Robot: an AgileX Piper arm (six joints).
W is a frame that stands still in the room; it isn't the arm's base.
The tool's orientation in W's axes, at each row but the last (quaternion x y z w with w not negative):
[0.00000, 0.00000, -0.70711, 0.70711]
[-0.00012, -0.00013, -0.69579, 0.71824]
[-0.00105, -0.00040, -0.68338, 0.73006]
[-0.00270, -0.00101, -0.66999, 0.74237]
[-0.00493, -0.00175, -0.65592, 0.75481]
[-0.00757, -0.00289, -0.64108, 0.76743]
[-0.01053, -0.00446, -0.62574, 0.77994]
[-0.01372, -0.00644, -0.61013, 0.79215]
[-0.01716, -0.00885, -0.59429, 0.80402]
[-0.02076, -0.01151, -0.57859, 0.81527]
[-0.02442, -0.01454, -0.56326, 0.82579]
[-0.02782, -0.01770, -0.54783, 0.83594]
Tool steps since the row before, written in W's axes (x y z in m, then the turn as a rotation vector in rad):
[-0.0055, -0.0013, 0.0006, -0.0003, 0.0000, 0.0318]
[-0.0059, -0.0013, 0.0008, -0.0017, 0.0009, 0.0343]
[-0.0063, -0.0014, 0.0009, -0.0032, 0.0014, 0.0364]
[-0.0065, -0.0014, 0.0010, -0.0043, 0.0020, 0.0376]
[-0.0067, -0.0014, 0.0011, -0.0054, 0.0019, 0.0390]
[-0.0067, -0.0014, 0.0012, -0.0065, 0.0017, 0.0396]
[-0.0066, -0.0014, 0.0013, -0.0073, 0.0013, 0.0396]
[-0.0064, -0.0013, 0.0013, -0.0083, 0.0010, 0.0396]
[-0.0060, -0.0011, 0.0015, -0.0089, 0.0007, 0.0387]
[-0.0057, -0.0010, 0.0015, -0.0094, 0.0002, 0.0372]
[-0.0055, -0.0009, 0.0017, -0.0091, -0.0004, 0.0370]
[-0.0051, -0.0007, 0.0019, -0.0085, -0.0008, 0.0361]
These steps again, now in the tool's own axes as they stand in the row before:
[0.0013, -0.0055, 0.0006, 0.0000, -0.0003, 0.0318]
[0.0011, -0.0059, 0.0008, -0.0009, -0.0017, 0.0343]
[0.0010, -0.0064, 0.0009, -0.0015, -0.0031, 0.0364]
[0.0007, -0.0066, 0.0010, -0.0022, -0.0042, 0.0376]
[0.0005, -0.0068, 0.0011, -0.0023, -0.0053, 0.0390]
[0.0002, -0.0069, 0.0011, -0.0023, -0.0064, 0.0396]
[0.0000, -0.0068, 0.0012, -0.0021, -0.0073, 0.0396]
[-0.0003, -0.0065, 0.0012, -0.0020, -0.0083, 0.0396]
[-0.0007, -0.0061, 0.0014, -0.0019, -0.0090, 0.0386]
[-0.0009, -0.0057, 0.0014, -0.0017, -0.0096, 0.0371]
[-0.0011, -0.0055, 0.0016, -0.0010, -0.0095, 0.0369]
[-0.0013, -0.0050, 0.0018, -0.0005, -0.0091, 0.0360]

